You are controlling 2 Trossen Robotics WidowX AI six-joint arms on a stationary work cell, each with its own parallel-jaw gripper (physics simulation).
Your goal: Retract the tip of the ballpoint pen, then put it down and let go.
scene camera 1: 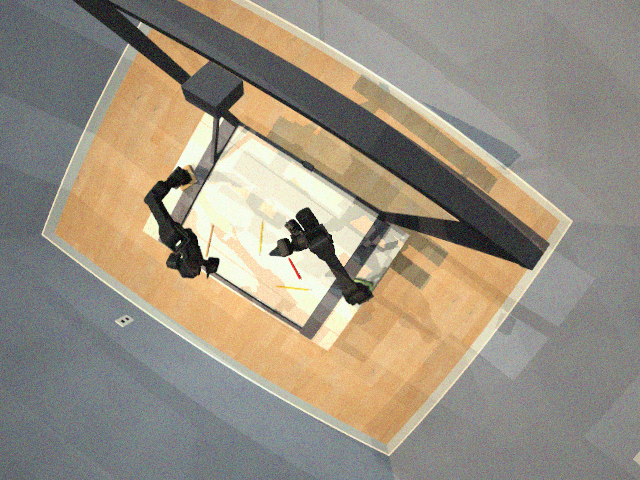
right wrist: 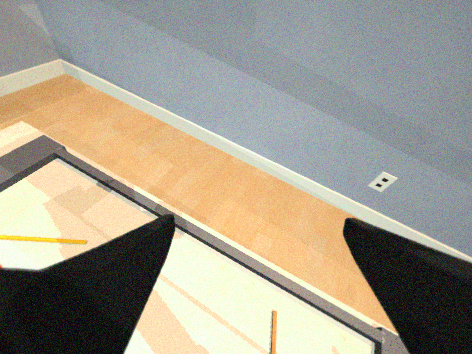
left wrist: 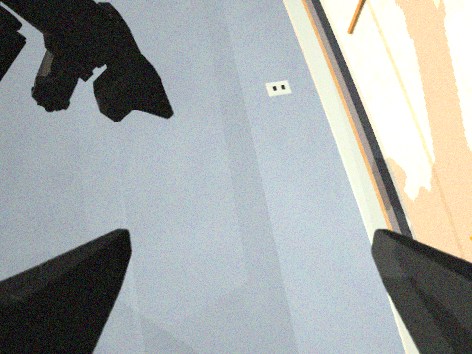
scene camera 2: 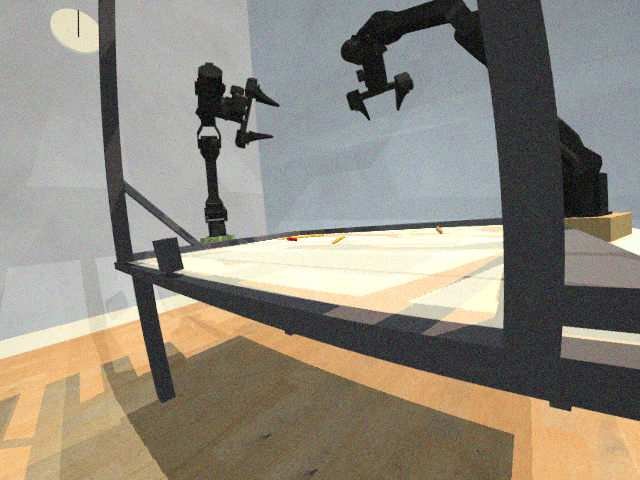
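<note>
A slim red pen lies flat on the white tabletop; a bit of its red shows at the left edge of the right wrist view. Whether its tip is out is too small to tell. My left gripper is open and empty, high above the table, its fingers pointing sideways. My right gripper is open and empty, fingers pointing down, high above the table edge, left of the pen in scene camera 1.
Two thin yellow sticks and an orange one lie on the table around the pen. A dark frame edges the tabletop. A thick dark beam and a post stand at the table's side.
</note>
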